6 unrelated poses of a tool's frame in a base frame.
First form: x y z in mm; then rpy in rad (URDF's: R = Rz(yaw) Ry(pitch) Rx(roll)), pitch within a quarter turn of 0, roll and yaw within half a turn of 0.
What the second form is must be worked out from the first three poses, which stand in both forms.
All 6 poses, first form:
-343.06, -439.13, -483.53, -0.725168, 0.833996, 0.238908
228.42, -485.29, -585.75, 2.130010, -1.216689, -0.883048
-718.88, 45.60, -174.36, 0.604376, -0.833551, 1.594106
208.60, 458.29, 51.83, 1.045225, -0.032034, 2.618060
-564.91, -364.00, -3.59, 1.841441, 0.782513, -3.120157
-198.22, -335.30, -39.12, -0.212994, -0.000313, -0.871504
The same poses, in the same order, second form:
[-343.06, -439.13, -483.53], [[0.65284, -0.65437, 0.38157], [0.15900, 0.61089, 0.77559], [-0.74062, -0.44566, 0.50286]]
[228.42, -485.29, -585.75], [[0.22012, -0.91464, -0.33910], [-0.26793, 0.27757, -0.92259], [0.93796, 0.29393, -0.18396]]
[-718.88, 45.60, -174.36], [[-0.01567, -0.81283, 0.58229], [0.67207, -0.43975, -0.59577], [0.74032, 0.38201, 0.55317]]
[208.60, 458.29, 51.83], [[-0.86561, -0.22683, 0.44639], [0.49969, -0.44836, 0.74114], [0.03203, 0.86459, 0.50145]]
[-564.91, -364.00, -3.59], [[-0.70898, -0.68497, 0.16780], [-0.01520, 0.25273, 0.96742], [-0.70506, 0.68333, -0.18959]]
[-198.22, -335.30, -39.12], [[0.64368, 0.74805, 0.16158], [-0.76530, 0.62908, 0.13630], [0.00031, -0.21139, 0.97740]]

